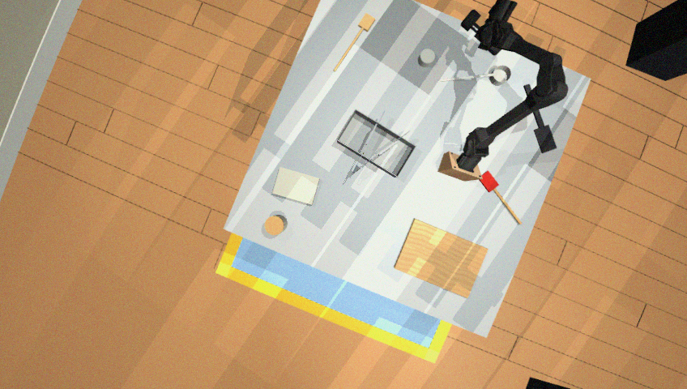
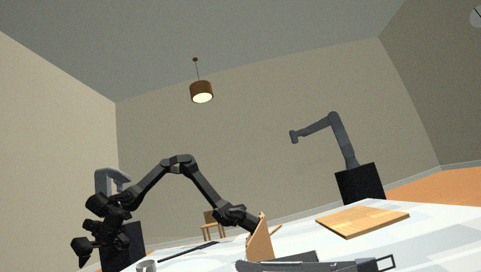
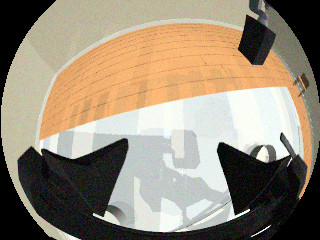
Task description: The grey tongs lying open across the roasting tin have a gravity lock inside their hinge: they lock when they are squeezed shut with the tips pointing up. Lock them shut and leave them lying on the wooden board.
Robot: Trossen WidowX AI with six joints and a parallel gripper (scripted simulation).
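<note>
My gripper tip is now 270 mm short of the roasting tin, 560 mm to the right of it and 80 mm above it. From my gripper tip the other things lie so: black spatula (420 mm behind, 230 mm to the left, 100 mm below); then red-headed spatula (330 mm behind, 600 mm to the left, 100 mm below); then wooden board (170 mm behind, 950 mm to the left, 100 mm below).
</note>
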